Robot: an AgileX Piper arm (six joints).
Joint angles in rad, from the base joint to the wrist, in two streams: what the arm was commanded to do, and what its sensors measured. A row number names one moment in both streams.
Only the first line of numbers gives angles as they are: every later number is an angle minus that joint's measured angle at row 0.
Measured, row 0: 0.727 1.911 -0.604 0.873 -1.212 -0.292
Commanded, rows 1 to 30: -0.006 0.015 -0.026 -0.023 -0.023 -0.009; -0.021 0.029 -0.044 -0.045 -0.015 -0.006; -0.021 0.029 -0.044 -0.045 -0.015 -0.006; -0.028 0.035 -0.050 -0.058 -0.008 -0.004; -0.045 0.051 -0.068 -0.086 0.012 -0.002; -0.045 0.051 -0.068 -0.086 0.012 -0.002; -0.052 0.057 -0.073 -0.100 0.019 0.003; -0.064 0.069 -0.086 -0.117 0.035 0.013; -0.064 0.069 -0.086 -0.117 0.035 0.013; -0.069 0.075 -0.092 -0.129 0.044 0.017; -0.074 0.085 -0.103 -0.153 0.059 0.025; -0.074 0.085 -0.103 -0.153 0.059 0.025; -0.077 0.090 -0.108 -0.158 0.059 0.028; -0.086 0.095 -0.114 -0.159 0.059 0.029; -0.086 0.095 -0.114 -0.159 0.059 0.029; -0.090 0.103 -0.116 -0.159 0.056 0.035; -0.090 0.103 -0.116 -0.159 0.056 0.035; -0.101 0.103 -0.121 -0.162 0.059 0.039; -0.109 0.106 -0.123 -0.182 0.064 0.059; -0.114 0.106 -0.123 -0.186 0.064 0.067; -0.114 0.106 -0.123 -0.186 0.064 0.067; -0.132 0.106 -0.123 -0.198 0.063 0.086; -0.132 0.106 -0.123 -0.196 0.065 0.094; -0.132 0.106 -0.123 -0.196 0.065 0.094; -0.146 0.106 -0.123 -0.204 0.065 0.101; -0.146 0.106 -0.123 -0.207 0.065 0.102; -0.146 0.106 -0.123 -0.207 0.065 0.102; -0.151 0.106 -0.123 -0.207 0.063 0.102; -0.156 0.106 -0.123 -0.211 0.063 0.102; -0.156 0.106 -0.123 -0.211 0.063 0.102
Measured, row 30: -0.143 0.110 -0.114 -0.189 0.067 0.092
